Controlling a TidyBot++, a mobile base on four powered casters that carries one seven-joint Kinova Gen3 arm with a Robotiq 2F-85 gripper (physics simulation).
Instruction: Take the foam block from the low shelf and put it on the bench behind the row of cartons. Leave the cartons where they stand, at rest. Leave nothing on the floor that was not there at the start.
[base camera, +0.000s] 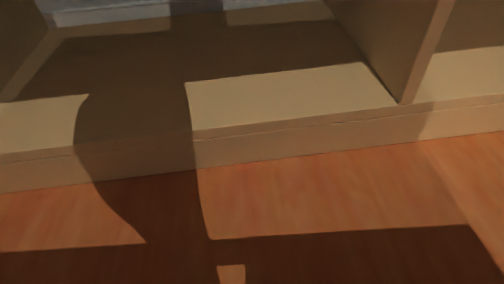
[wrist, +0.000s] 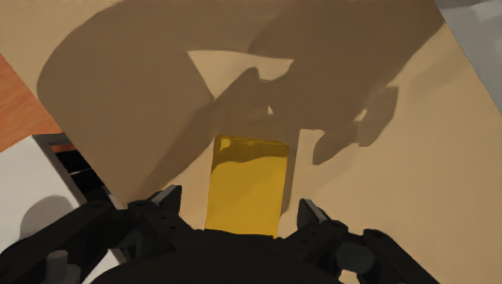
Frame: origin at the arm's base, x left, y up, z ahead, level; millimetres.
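Where they show: gripper, fingertip midpoint: (wrist: 239, 204).
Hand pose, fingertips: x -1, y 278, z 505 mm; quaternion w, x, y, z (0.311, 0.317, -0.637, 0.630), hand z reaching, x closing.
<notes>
Each offset is from my fingertips to the top centre of the thing. "*": to the spot under its first point. Level surfaces: height alone.
The yellow foam block @(dx -2, dy -19, dz +3 mm) (wrist: 246, 192) lies on a tan surface @(dy -64 mm) (wrist: 400, 200) in the wrist view. Its near end is hidden by the dark gripper body. My gripper (wrist: 239, 204) is open, with one fingertip to the left of the block and one to the right in the picture, and a gap on each side. How high the fingertips are above the surface I cannot tell. The block does not show in the base view, where part of a low shelf board @(dy -595 mm) (base camera: 280, 95) is seen. The cartons do not show in either view.
An upright divider @(* dx -177, dy -547, dz -46 mm) (base camera: 390, 50) stands on the low shelf in the base view, with the wood floor @(dy -674 mm) (base camera: 325, 190) in front. In the wrist view, the robot's white base (wrist: 25, 175) is at the lower left, beyond the surface's edge. A grey area (wrist: 480, 45) borders the upper right.
</notes>
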